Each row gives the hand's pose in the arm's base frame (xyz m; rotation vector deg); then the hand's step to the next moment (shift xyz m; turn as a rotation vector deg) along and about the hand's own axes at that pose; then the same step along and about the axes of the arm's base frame.
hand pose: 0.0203 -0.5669 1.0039 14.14 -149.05 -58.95
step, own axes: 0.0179 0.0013 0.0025 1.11 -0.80 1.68
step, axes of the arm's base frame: -0.0176 -0.0025 0.0035 -1.62 0.17 -1.43
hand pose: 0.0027 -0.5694 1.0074 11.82 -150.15 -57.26
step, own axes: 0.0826 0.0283 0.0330 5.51 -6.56 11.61
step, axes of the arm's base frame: -0.0894 0.0211 0.0165 -9.13 0.96 -11.14
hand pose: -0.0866 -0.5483 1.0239 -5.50 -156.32 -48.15
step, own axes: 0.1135 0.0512 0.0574 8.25 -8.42 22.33
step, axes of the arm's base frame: -0.1155 0.0723 0.0151 -14.69 5.37 -19.82
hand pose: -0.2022 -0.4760 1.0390 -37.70 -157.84 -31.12
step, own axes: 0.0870 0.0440 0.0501 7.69 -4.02 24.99
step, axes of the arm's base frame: -0.0622 0.0902 -0.0034 -12.54 9.90 -21.09
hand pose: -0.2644 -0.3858 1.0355 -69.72 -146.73 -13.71
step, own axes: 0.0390 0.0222 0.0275 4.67 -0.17 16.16
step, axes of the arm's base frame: -0.0114 0.0499 -0.0124 -6.04 7.71 -13.68
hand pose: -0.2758 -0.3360 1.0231 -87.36 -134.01 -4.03
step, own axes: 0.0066 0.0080 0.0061 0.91 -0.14 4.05
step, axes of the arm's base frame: 0.0032 0.0105 -0.0048 -1.51 1.66 -3.50
